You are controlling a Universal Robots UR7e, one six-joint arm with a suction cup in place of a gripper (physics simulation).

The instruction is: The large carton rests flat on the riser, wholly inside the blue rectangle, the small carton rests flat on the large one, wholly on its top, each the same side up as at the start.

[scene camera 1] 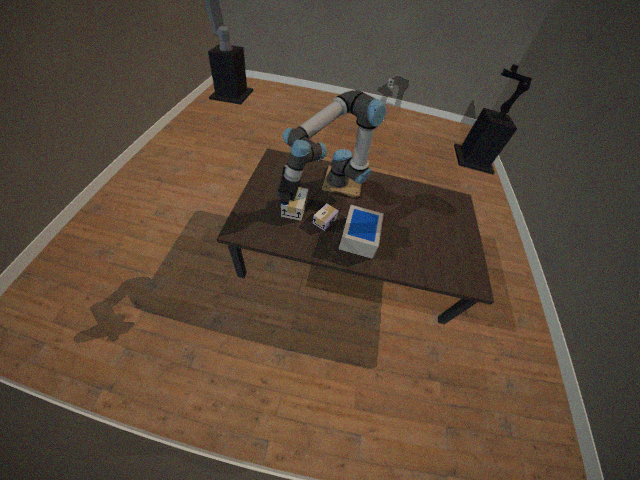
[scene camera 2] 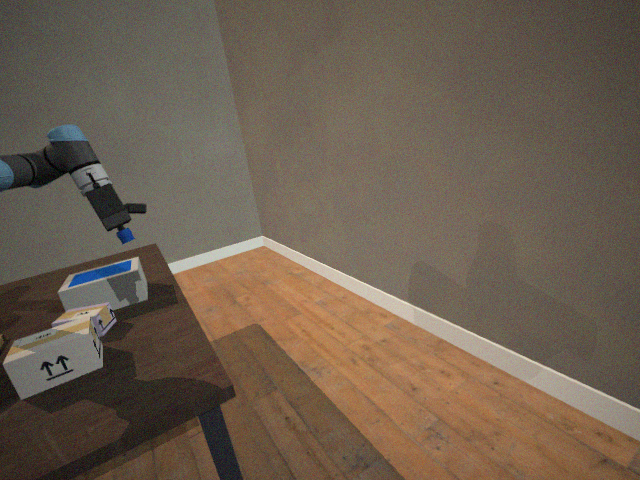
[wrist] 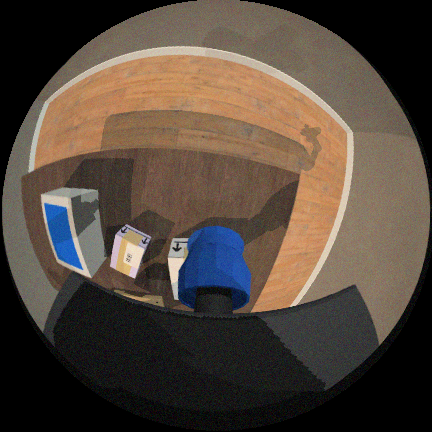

My suction cup holds nothing. A large carton sits on the table. A grey riser rests on the table. A small carton sits on the table.
